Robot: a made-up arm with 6 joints. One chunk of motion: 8 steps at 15 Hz.
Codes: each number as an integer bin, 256 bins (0 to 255) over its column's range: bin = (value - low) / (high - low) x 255, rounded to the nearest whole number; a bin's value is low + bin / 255 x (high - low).
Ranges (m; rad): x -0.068..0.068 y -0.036..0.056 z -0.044..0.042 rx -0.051..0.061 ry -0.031..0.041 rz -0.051..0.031
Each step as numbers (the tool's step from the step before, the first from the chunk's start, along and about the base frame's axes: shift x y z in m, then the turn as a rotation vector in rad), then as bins.
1 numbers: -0.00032 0.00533 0.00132 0.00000 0.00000 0.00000
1 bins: 127 115 134 116 110 159
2 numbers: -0.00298 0.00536 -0.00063 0.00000 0.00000 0.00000
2 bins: 122 115 129 116 110 159
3 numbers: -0.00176 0.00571 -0.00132 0.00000 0.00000 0.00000
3 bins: 124 116 127 116 110 159
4 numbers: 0.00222 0.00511 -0.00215 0.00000 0.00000 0.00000
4 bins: 132 114 124 116 110 159
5 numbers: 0.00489 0.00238 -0.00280 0.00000 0.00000 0.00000
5 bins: 137 106 122 116 110 159
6 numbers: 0.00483 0.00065 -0.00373 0.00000 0.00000 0.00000
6 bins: 137 102 119 116 110 159
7 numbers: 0.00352 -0.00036 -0.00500 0.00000 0.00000 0.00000
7 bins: 134 99 116 116 110 159
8 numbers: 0.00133 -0.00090 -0.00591 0.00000 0.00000 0.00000
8 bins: 130 97 113 116 110 159
